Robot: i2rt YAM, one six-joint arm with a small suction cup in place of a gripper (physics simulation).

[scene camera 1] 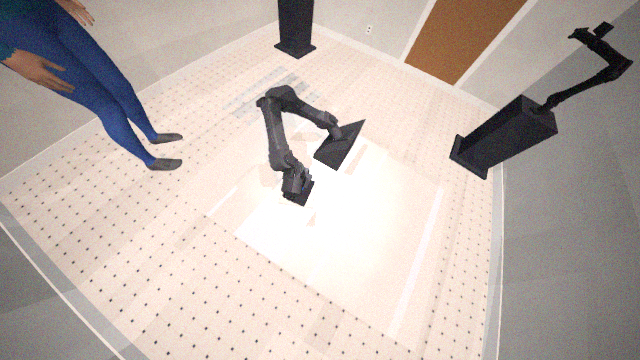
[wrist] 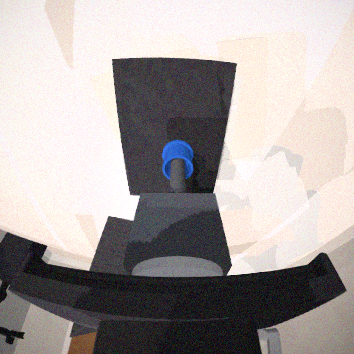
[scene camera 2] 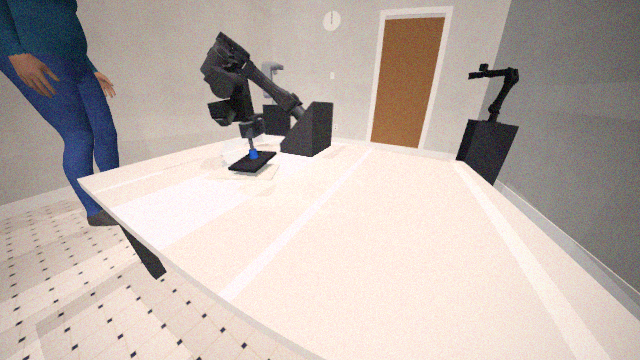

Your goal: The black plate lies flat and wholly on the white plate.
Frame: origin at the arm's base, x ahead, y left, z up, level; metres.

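Seen in the pictures: hand at its tool point: point(wrist: 177, 148) point(scene camera 2: 255, 159); arm's base at its link origin: point(scene camera 1: 338, 137) point(scene camera 2: 307, 121).
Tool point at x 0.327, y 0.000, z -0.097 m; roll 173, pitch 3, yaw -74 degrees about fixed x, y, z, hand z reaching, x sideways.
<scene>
Pixels of each thing's top centre, then the offset from my tool point to it.
- square black plate at its top centre: point(wrist: 170, 147) point(scene camera 2: 253, 155) point(scene camera 1: 300, 189) dx +0.012, dy +0.009, dz +0.020 m
- white plate at its top centre: point(wrist: 185, 116) point(scene camera 2: 250, 169) point(scene camera 1: 297, 193) dx +0.024, dy +0.000, dz -0.028 m
A square black plate point(scene camera 2: 246, 164) point(wrist: 158, 98) point(scene camera 1: 306, 193) hangs level under my suction cup. My gripper point(scene camera 2: 253, 153) point(wrist: 178, 154) point(scene camera 1: 301, 188) is a blue cup pressed on the plate's top, near its middle, and it is shut on the plate. The white plate point(scene camera 2: 265, 175) point(wrist: 246, 98) lies flat on the table directly beneath. The black plate sits over it very close, with a thin shadow between them; I cannot tell whether they touch. In scene camera 1 my wrist hides most of both plates.
The arm's dark wedge base point(scene camera 2: 308, 129) point(scene camera 1: 337, 147) stands just behind the plates. A black pedestal with a second arm point(scene camera 2: 486, 148) point(scene camera 1: 502, 135) stands at the right, another pedestal point(scene camera 1: 295, 26) at the back. A person in blue point(scene camera 2: 95, 116) point(scene camera 1: 111, 104) stands at the left table edge.
</scene>
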